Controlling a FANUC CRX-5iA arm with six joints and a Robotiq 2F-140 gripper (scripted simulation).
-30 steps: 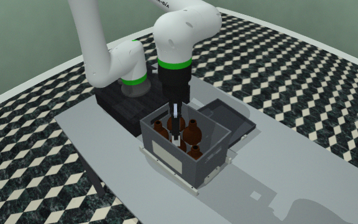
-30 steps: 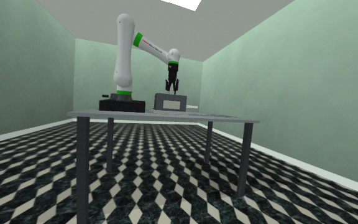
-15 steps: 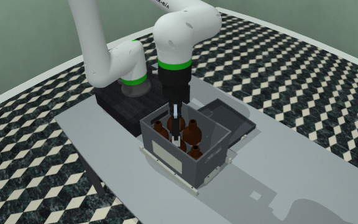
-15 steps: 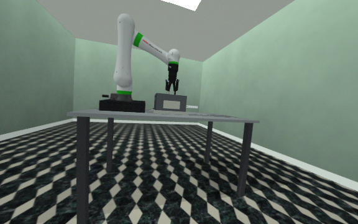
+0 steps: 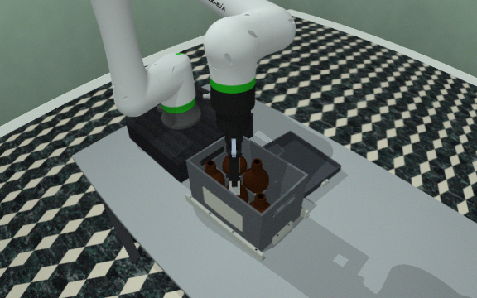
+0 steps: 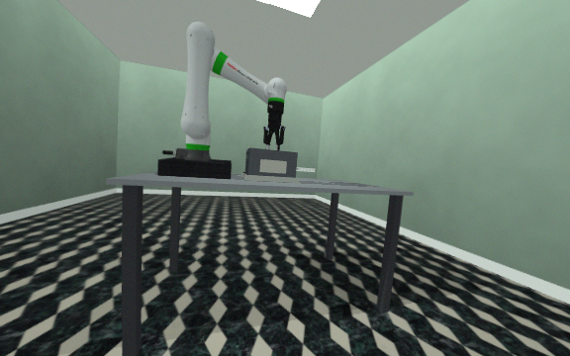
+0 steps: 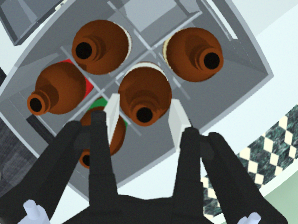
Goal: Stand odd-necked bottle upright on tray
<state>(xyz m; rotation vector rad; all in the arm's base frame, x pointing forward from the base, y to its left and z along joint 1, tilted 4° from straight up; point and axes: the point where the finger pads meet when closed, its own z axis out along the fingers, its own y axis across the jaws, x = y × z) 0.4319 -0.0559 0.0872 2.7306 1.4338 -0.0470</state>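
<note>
Now: the brown bottle 80 mm below my hand. From my hand the other things lie so: glass bottle (100 mm behind, 70 mm to the left, 80 mm below); crate (10 mm behind, 40 mm to the left, 90 mm below); dark grey tray (60 mm behind, 300 mm to the left, 160 mm below).
</note>
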